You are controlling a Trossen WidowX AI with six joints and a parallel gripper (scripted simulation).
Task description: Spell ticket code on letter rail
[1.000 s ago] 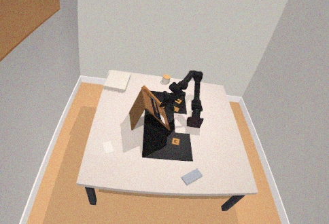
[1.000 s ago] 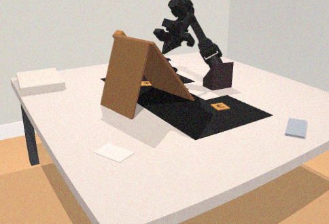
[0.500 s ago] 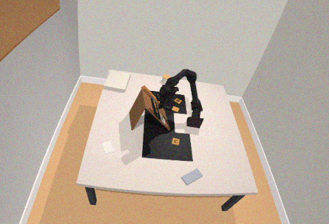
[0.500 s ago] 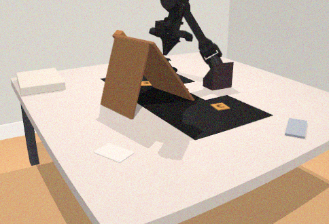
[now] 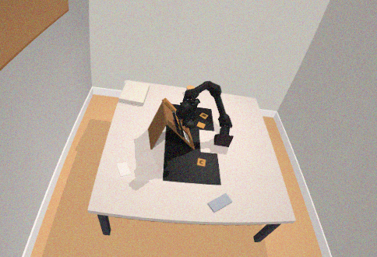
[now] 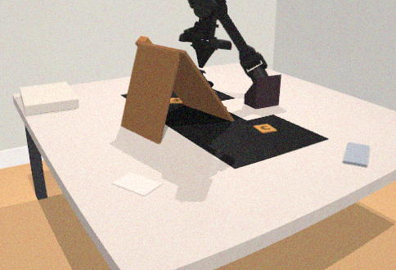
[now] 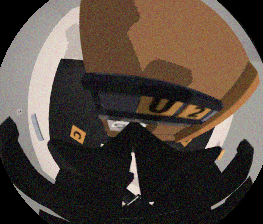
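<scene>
My gripper tip is 16 cm past the letter tile marked c, 14 cm to the right of it and 19 cm above it. Also, from my gripper tip: black mat 13 cm behind, 6 cm to the right, 19 cm below; white ticket 4 cm behind, 10 cm below; white card 35 cm ahead, 28 cm to the left, 19 cm below.
</scene>
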